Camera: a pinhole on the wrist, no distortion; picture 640 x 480 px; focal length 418.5 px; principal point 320.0 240.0 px. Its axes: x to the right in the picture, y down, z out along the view. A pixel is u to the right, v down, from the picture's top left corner.
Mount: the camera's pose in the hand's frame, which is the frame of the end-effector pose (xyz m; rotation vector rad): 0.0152 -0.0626 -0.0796 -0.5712 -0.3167 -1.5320
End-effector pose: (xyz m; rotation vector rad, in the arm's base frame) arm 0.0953 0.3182 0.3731 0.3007 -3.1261 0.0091
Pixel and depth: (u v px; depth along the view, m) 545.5 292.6 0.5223
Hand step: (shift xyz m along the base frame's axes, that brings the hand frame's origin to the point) -0.1634 -0.0606 -0.4950
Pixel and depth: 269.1 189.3 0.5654
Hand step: -0.0903 0.2865 -0.3658
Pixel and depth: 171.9 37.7 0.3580
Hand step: 0.0555 0.2590 -0.1779
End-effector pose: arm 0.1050 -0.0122 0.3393 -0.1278 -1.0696 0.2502
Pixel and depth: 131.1 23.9 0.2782
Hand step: -0.1613 0.1675 -0.0685
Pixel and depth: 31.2 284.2 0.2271
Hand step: -0.0145 0.2005 0.0266
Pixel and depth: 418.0 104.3 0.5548
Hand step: -0.4716 0.1013 0.1374
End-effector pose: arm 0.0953 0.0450 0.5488 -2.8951 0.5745 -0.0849
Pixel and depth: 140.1 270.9 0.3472
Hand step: 0.0022 -0.2368 -0.1696
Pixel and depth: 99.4 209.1 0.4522
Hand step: -0.0849 -0.3331 -0.2442
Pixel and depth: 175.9 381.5 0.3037
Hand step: 0.0897 -0.2089 -0.1321
